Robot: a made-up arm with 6 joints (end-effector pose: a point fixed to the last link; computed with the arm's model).
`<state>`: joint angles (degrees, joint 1 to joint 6).
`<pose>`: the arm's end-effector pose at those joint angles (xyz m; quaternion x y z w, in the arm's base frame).
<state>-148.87 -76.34 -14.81 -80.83 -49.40 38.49</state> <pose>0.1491 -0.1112 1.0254 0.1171 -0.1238 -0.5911 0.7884</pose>
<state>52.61 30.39 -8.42 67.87 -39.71 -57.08</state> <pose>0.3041 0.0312 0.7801 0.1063 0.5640 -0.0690 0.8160</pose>
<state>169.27 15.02 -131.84 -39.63 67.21 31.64</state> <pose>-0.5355 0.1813 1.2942 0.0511 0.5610 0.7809 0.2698</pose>
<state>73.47 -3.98 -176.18 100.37 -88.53 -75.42</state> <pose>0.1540 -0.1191 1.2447 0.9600 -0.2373 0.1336 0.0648</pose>
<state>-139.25 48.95 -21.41 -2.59 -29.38 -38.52</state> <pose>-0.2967 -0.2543 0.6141 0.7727 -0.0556 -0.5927 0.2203</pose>
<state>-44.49 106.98 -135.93 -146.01 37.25 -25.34</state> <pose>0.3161 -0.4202 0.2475 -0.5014 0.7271 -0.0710 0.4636</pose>
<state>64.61 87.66 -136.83 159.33 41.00 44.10</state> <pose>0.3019 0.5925 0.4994 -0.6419 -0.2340 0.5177 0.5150</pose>
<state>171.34 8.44 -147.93 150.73 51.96 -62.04</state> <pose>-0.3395 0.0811 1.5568 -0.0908 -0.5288 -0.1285 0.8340</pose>
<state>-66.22 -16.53 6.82 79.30 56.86 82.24</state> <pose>0.0154 -0.0335 0.7272 -0.3825 0.3529 0.4269 0.7395</pose>
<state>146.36 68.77 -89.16 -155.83 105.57 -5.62</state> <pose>-0.4944 0.4510 0.6254 -0.4282 -0.6278 0.4210 0.4952</pose>
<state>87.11 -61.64 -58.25 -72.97 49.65 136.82</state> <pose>0.0742 0.0498 1.2388 0.9284 0.1546 0.2948 0.1651</pose>
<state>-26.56 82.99 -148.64 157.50 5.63 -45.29</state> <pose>0.5224 -0.4355 0.5521 0.9173 -0.3940 -0.0564 0.0098</pose>
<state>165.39 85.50 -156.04 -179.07 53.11 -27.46</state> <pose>-0.7816 0.2378 0.6957 -0.2245 -0.8386 0.3526 0.3494</pose>
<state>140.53 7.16 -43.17 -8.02 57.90 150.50</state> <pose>-0.2214 0.1758 0.7714 0.5583 0.4064 -0.1827 0.6998</pose>
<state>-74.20 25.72 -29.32 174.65 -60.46 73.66</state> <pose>-0.0660 -0.0700 0.8786 0.5664 0.7422 0.2265 0.2774</pose>
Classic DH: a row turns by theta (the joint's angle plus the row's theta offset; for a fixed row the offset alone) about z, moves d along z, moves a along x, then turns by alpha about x. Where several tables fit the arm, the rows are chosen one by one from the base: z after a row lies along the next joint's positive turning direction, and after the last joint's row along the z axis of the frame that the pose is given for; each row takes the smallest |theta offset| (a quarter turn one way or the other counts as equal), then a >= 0, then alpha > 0; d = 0 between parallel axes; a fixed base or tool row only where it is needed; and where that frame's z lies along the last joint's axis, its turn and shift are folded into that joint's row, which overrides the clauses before.
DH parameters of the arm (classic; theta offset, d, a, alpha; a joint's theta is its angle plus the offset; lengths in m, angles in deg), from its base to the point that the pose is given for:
base (fixed): 42.71 0 -0.0354 0
joint 1: -42.71 0.813 -0.019 -90
joint 2: -80.84 0 0.3454 0
joint 3: 80.84 -0.04 0.035 -90
joint 4: 0 0.243 -0.011 90
joint 5: 0 0.023 0.138 -90
joint 6: -24.32 0.1554 0.0184 -77.32
tool (fixed): -67.45 0.0254 0 0

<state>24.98 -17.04 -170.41 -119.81 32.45 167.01</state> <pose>-0.1213 -0.1355 1.5871 -0.4850 0.5536 -0.6730 0.0733</pose>
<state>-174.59 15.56 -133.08 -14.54 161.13 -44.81</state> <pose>-0.3713 0.0089 1.0274 -0.8839 0.2461 0.3426 0.2018</pose>
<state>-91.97 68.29 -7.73 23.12 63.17 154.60</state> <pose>0.0009 0.0412 0.7320 0.5026 0.0582 0.7159 0.4812</pose>
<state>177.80 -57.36 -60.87 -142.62 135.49 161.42</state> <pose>0.1617 0.1535 1.2955 -0.9748 -0.0023 -0.1220 0.1869</pose>
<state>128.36 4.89 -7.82 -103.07 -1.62 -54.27</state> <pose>-0.1404 -0.0520 0.7475 0.7612 0.1316 -0.5515 0.3146</pose>
